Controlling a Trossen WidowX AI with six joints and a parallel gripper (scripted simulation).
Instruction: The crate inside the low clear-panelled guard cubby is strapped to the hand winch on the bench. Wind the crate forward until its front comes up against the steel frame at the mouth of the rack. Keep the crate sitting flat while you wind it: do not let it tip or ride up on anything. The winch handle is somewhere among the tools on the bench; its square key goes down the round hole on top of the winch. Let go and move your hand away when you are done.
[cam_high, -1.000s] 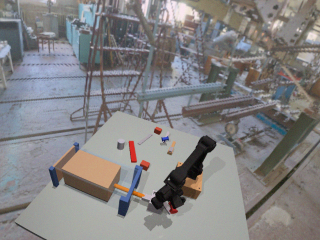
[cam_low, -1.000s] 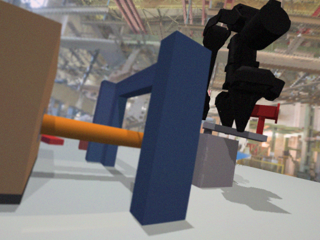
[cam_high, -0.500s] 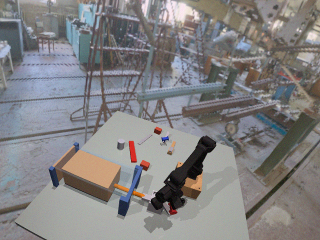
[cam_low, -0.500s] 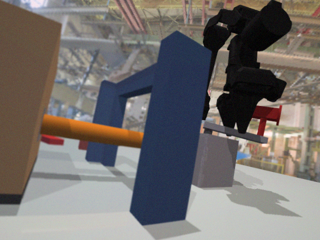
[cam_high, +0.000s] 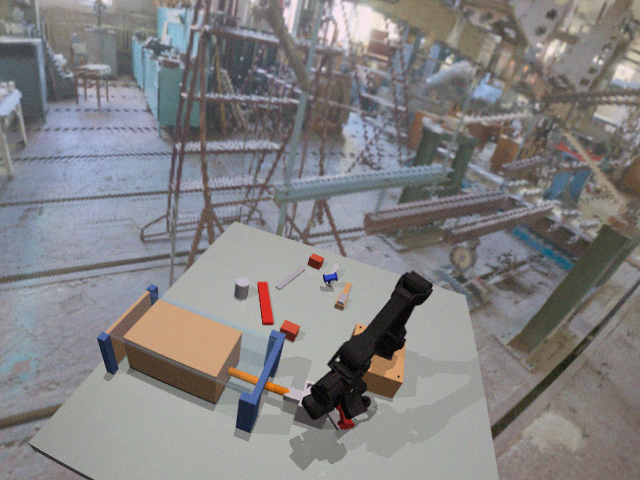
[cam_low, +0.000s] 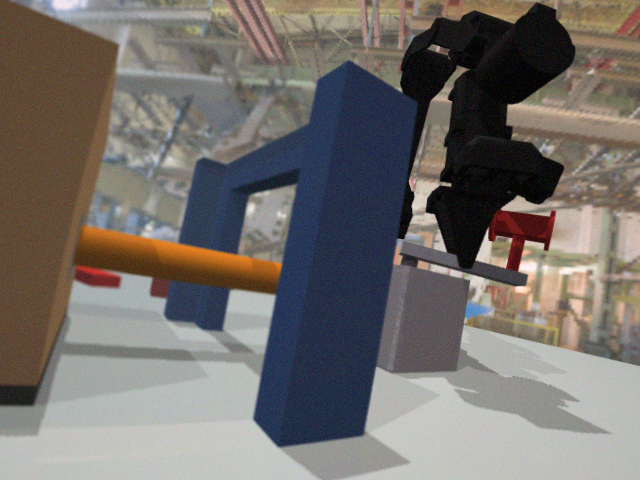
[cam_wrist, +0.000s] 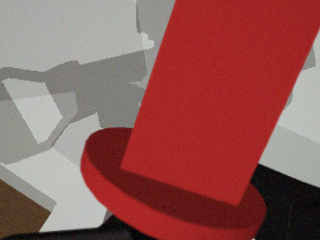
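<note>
The grey winch lies 30 mm ahead of my gripper tip, 40 mm to the right of it and 70 mm below it. From my gripper tip the other things lie so: winch handle with red knob (10 mm behind, 10 mm to the left, 10 mm above); blue steel frame (200 mm ahead, 20 mm to the right, 10 mm above); red bar (360 mm ahead, 400 mm to the right, 90 mm below).
</note>
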